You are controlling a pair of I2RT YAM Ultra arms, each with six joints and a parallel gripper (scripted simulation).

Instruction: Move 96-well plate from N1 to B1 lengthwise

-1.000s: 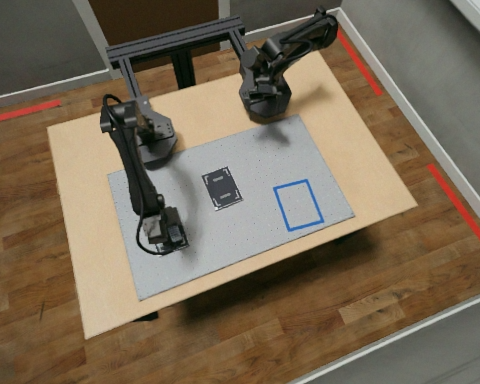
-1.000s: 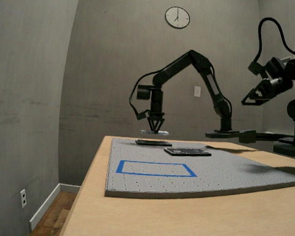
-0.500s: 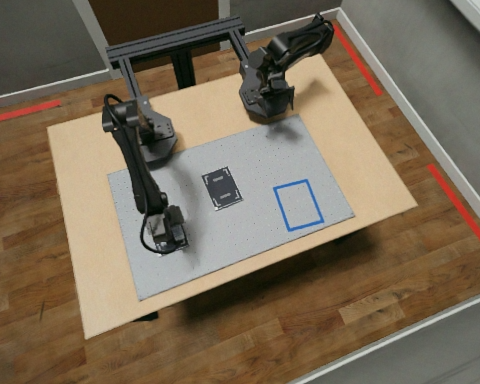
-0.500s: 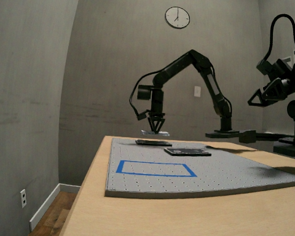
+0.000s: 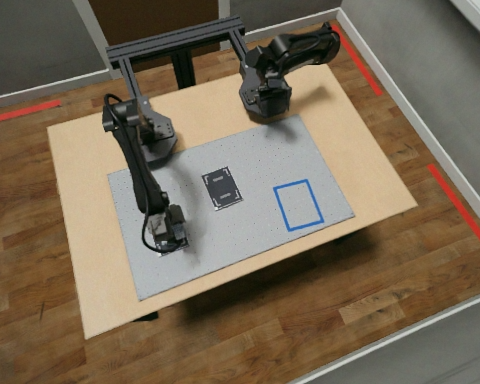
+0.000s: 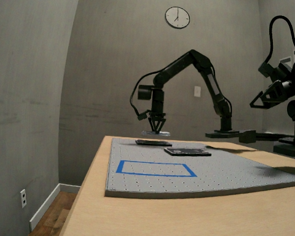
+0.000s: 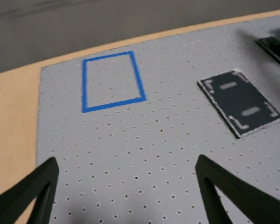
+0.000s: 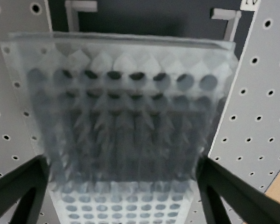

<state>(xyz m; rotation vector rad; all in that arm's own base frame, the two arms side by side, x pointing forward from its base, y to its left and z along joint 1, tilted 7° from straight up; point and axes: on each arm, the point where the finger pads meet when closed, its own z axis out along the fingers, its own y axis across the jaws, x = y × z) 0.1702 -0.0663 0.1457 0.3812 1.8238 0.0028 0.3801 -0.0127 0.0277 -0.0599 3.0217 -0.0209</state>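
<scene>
Right now my left hand is 19 cm short of the 96-well plate, 52 cm to the left of it and 16 cm above it. The rest, counted from my left hand: black nest: 12 cm ahead, 28 cm to the right, 20 cm below.
Right now the black nest is 70 mm behind my right hand, 240 mm to the left of it and 60 mm below it. The rest, counted from my right hand: 96-well plate (10 mm below).
</scene>
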